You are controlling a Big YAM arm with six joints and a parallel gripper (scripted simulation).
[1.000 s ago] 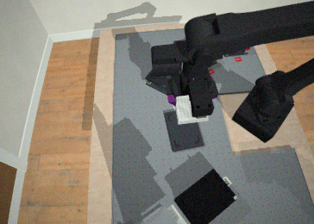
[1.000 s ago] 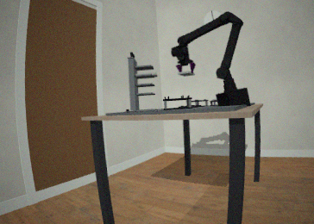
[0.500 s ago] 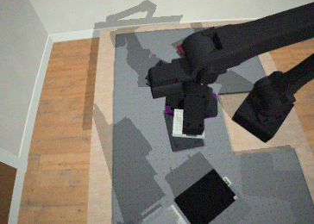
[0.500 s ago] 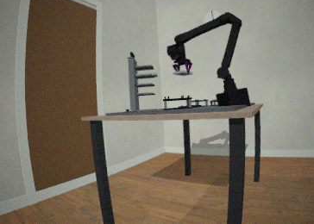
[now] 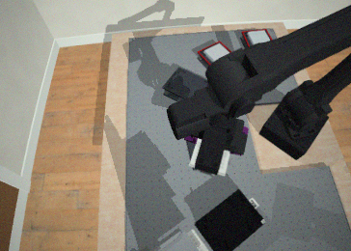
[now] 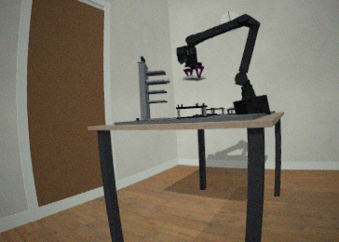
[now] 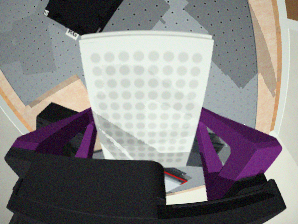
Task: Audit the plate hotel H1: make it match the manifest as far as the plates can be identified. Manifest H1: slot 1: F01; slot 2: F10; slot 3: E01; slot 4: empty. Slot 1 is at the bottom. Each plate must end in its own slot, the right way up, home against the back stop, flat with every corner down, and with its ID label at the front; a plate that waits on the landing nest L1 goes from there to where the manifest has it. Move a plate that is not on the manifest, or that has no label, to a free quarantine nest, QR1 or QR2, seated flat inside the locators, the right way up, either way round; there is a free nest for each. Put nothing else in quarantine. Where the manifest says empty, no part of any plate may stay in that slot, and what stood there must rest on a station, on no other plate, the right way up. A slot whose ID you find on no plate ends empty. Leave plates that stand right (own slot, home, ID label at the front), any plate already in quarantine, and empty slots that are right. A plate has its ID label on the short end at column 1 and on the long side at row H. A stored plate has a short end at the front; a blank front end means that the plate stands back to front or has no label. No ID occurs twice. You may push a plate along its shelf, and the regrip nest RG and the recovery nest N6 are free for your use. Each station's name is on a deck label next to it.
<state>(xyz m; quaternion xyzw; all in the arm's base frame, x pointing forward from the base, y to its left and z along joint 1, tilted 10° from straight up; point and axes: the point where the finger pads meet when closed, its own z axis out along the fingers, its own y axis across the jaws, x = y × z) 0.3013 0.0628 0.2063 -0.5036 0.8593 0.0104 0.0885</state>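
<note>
The black nest is 190 mm below my hand, 170 mm to the left of it and 30 mm behind it. From my hand the other things lie so: plate hotel 270 mm to the left, 200 mm ahead, 90 mm below; then L1 label 260 mm to the right, 250 mm below, 90 mm behind; then H1 deck label 310 mm to the left, 250 mm below, 40 mm ahead.
</note>
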